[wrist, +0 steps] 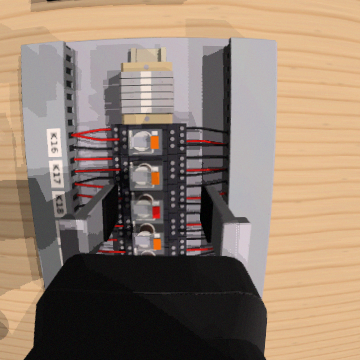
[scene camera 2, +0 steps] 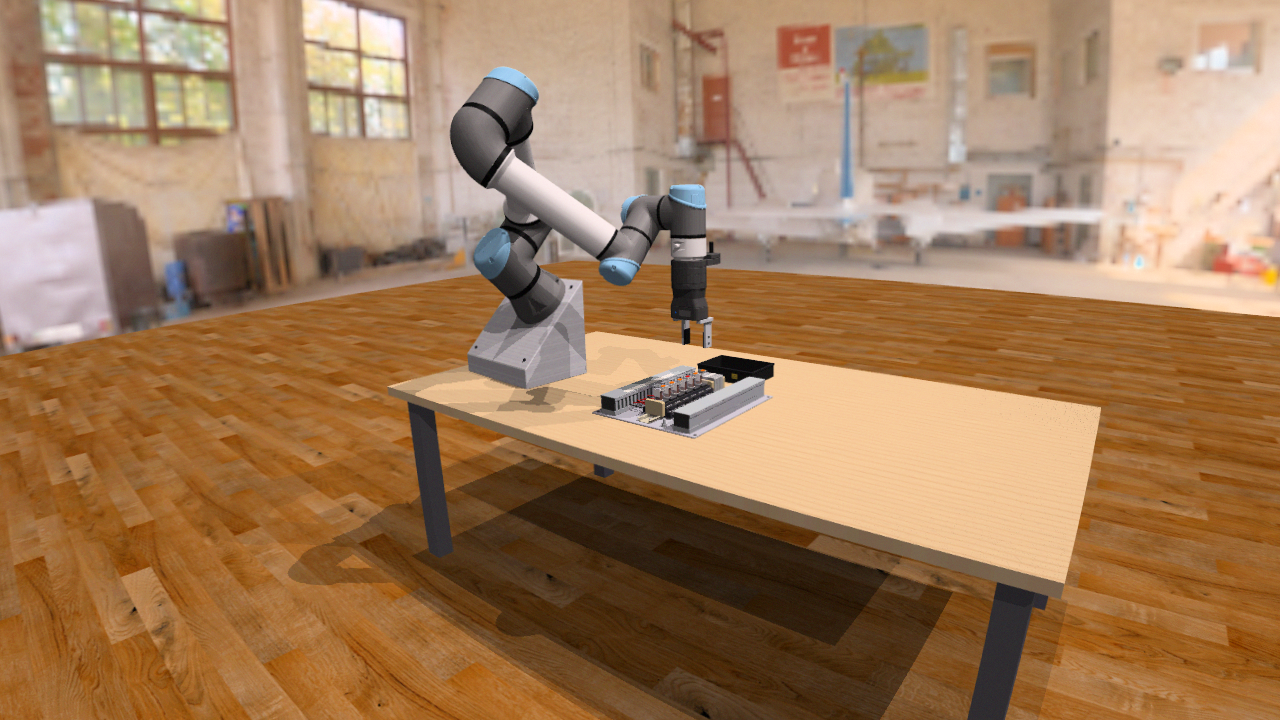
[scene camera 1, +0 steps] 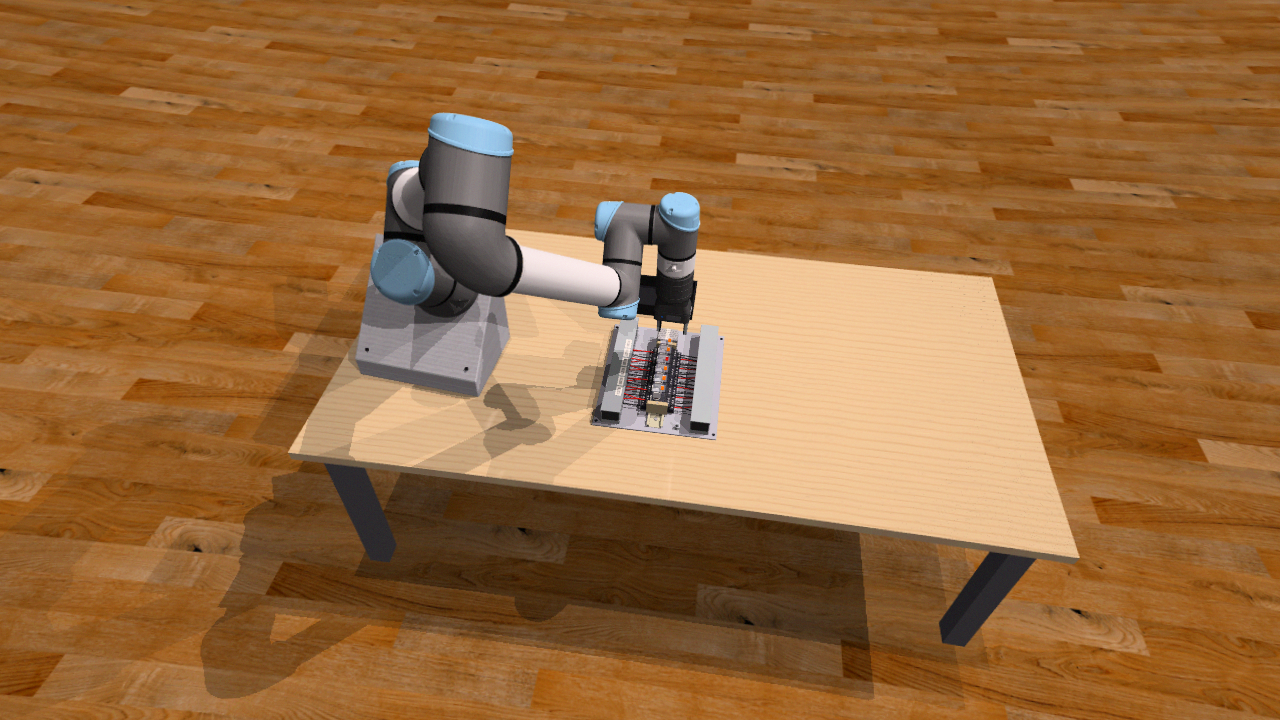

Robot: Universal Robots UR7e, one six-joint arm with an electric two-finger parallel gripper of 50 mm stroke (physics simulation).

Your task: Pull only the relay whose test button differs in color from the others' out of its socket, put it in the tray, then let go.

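Where they show: gripper, fingertip midpoint: (wrist: 159,202) (scene camera 2: 696,345) (scene camera 1: 672,329); arm's base at its link origin: (scene camera 2: 542,301) (scene camera 1: 446,282).
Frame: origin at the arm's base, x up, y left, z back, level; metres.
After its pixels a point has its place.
The relay with the red test button (wrist: 144,209) {y -0.019, x -0.124, z -0.485 m} sits in its socket in the row, beside the label K18. Neighbouring relays (wrist: 142,175) (scene camera 2: 683,388) have orange buttons and are also seated. My gripper (scene camera 1: 673,329) {y 0.007, x -0.059, z -0.500 m} (scene camera 2: 696,343) {y 0.007, x -0.059, z -0.500 m} (wrist: 159,202) {y 0.007, x -0.059, z -0.500 m} is open and empty, pointing down above the panel. In the wrist view its fingers appear on either side of the row, level with the red-button relay and the one below it; scene camera 2 shows a gap beneath the fingertips. The black tray (scene camera 1: 648,297) {y 0.249, x -0.189, z -0.414 m} (scene camera 2: 760,371) {y 0.230, x -0.163, z -0.531 m} stands behind the panel, partly hidden by the gripper in scene camera 1. The gripper body hides the row's near end in the wrist view.
Grey wiring ducts (scene camera 1: 704,380) {y -0.047, x -0.149, z -0.584 m} (scene camera 2: 723,404) {y -0.042, x -0.162, z -0.604 m} (wrist: 252,150) {y 0.030, x -0.149, z -0.583 m} (wrist: 42,95) {y 0.079, x -0.149, z -0.389 m} flank the relay row on the panel (wrist: 90,55) {y 0.122, x -0.189, z -0.423 m}. Red and black wires run between sockets and ducts. Grey terminal blocks (wrist: 146,92) {y 0.080, x -0.145, z -0.485 m} stand at the row's far end. The panel lies on the wooden table (scene camera 1: 850,385) {y 0.038, x -0.192, z -0.914 m} (scene camera 2: 895,447) {y 0.002, x -0.192, z -0.963 m}.
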